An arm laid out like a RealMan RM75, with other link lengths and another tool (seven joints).
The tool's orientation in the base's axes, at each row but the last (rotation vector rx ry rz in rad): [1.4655, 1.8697, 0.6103]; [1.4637, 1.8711, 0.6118]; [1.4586, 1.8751, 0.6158]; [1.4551, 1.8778, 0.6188]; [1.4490, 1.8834, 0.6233]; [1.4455, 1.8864, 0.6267]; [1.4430, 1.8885, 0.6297]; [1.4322, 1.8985, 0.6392]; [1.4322, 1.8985, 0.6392]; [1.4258, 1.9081, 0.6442]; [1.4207, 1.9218, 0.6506]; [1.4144, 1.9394, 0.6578]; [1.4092, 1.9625, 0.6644]
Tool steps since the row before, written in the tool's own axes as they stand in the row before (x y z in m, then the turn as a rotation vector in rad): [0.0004, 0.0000, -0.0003, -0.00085, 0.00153, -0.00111]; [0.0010, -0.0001, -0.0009, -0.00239, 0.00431, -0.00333]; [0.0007, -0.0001, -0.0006, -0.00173, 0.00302, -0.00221]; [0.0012, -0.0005, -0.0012, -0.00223, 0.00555, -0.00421]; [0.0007, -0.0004, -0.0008, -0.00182, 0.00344, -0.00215]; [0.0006, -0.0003, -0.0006, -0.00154, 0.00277, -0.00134]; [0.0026, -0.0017, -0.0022, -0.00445, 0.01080, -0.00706]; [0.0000, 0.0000, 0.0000, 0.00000, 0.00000, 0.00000]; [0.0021, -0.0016, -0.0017, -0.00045, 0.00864, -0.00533]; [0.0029, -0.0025, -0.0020, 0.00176, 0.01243, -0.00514]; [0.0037, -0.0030, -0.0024, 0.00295, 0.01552, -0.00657]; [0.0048, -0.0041, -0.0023, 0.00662, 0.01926, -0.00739]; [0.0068, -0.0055, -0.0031, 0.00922, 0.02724, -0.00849]
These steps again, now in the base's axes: [-0.0003, 0.0004, 0.0001, 0.00028, -0.00038, 0.00202]; [-0.0009, 0.0010, 0.0003, 0.00064, -0.00105, 0.00582]; [-0.0006, 0.0007, 0.0002, 0.00055, -0.00079, 0.00401]; [-0.0014, 0.0011, 0.0002, 0.00075, -0.00054, 0.00726]; [-0.0010, 0.0006, 0.0001, 0.00088, -0.00077, 0.00429]; [-0.0007, 0.0005, 0.0000, 0.00102, -0.00070, 0.00321]; [-0.0032, 0.0021, -0.0003, 0.00232, -0.00120, 0.01340]; [0.0000, 0.0000, 0.0000, 0.00000, 0.00000, 0.00000]; [-0.0027, 0.0016, -0.0005, 0.00155, 0.00203, 0.00984]; [-0.0036, 0.0021, -0.0011, 0.00368, 0.00522, 0.01197]; [-0.0044, 0.0027, -0.0013, 0.00433, 0.00724, 0.01489]; [-0.0053, 0.0033, -0.0024, 0.00530, 0.01183, 0.01736]; [-0.0074, 0.0047, -0.0031, 0.00897, 0.01667, 0.02325]
